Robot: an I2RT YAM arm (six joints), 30 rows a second.
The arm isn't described. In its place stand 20 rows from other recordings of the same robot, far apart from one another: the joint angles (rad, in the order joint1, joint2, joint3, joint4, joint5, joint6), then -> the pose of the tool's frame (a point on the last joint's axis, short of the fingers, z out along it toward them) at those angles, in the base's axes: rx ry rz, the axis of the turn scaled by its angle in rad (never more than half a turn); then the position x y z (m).
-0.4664, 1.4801, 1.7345, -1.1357, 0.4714, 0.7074 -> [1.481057, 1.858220, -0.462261, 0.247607, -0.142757, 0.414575]
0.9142, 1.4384, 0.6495, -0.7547, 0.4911, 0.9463 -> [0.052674, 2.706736, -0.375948, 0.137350, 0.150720, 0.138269]
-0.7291, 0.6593, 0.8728, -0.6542, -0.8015, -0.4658 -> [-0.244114, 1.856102, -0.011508, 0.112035, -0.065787, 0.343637]
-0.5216, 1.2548, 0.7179, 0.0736, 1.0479, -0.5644 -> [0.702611, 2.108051, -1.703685, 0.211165, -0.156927, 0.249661]
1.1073, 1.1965, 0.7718, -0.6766, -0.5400, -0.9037 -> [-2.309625, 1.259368, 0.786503, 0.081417, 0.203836, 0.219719]
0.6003, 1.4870, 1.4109, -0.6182, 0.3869, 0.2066 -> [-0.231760, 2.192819, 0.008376, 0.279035, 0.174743, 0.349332]
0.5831, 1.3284, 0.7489, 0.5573, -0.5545, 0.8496 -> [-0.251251, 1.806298, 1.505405, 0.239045, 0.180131, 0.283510]
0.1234, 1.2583, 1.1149, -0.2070, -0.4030, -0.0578 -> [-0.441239, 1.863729, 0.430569, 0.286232, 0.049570, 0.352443]
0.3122, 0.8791, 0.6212, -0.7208, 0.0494, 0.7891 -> [0.630441, 2.511018, 0.358667, 0.157518, 0.048993, 0.221447]
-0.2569, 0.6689, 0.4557, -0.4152, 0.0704, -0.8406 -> [-0.617886, 2.199092, -0.675564, 0.147951, -0.041456, 0.219640]
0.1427, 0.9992, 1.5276, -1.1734, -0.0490, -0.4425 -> [-0.665437, 2.114949, -0.111514, 0.144332, 0.022499, 0.445004]
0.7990, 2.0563, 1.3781, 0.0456, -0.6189, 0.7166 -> [-0.502474, 2.455461, 1.436417, 0.302309, 0.340260, 0.179109]
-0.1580, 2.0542, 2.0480, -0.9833, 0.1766, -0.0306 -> [0.230947, 2.554153, -0.298160, 0.441387, -0.076658, 0.314596]
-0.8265, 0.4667, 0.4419, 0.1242, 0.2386, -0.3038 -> [0.601970, 1.452038, -1.079629, 0.087773, -0.107722, 0.296968]
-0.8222, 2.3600, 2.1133, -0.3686, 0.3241, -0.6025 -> [0.462405, 2.349916, -1.102869, 0.364400, -0.408916, 0.235627]
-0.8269, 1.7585, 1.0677, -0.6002, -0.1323, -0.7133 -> [0.135055, 2.842828, -0.143673, 0.224551, -0.237073, 0.157968]
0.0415, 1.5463, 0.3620, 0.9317, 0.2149, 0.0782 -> [0.184688, 1.809465, -0.111175, 0.266873, 0.003484, 0.145925]
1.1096, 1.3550, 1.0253, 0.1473, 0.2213, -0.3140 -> [-1.024677, 1.436588, 0.386634, 0.150128, 0.284547, 0.329103]
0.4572, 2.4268, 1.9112, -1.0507, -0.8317, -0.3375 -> [1.099314, -2.612183, -1.249680, 0.403431, 0.227798, 0.119964]
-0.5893, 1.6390, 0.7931, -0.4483, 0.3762, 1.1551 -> [2.150168, 1.710871, -0.395352, 0.221019, -0.163493, 0.130234]
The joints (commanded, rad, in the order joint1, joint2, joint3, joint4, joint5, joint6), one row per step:
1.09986, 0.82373, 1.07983, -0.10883, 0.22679, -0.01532
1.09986, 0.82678, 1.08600, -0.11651, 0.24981, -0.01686
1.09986, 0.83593, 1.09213, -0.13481, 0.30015, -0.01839
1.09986, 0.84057, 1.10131, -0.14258, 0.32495, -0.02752
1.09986, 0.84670, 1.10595, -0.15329, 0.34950, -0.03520
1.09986, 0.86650, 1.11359, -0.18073, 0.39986, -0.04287
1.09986, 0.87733, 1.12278, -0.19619, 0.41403, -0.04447
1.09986, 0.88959, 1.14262, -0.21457, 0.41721, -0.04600
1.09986, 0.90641, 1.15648, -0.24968, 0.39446, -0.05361
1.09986, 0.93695, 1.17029, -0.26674, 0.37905, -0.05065
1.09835, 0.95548, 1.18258, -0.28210, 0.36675, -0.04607
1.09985, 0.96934, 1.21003, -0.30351, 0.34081, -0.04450
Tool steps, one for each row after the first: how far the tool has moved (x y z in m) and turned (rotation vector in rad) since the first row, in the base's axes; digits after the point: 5 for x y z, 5 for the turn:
0.00075, -0.00028, 0.00072, -0.00355, 0.00388, -0.02299
0.00318, 0.00070, -0.00067, -0.02064, 0.01824, -0.07310
0.00399, 0.00044, 0.00077, -0.02827, 0.01591, -0.09885
0.00530, 0.00118, 0.00018, -0.04336, 0.01823, -0.12414
0.00910, 0.00498, -0.00338, -0.08296, 0.03366, -0.17493
0.01055, 0.00680, -0.00374, -0.09945, 0.04030, -0.18913
0.01138, 0.00819, -0.00115, -0.11049, 0.04349, -0.19240
0.01263, 0.01229, -0.00309, -0.15193, 0.05035, -0.17006
0.01604, 0.02012, -0.00558, -0.18145, 0.06425, -0.15415
0.01809, 0.02437, -0.00644, -0.19834, 0.07537, -0.14292
0.01784, 0.02644, -0.00215, -0.20483, 0.07822, -0.11533

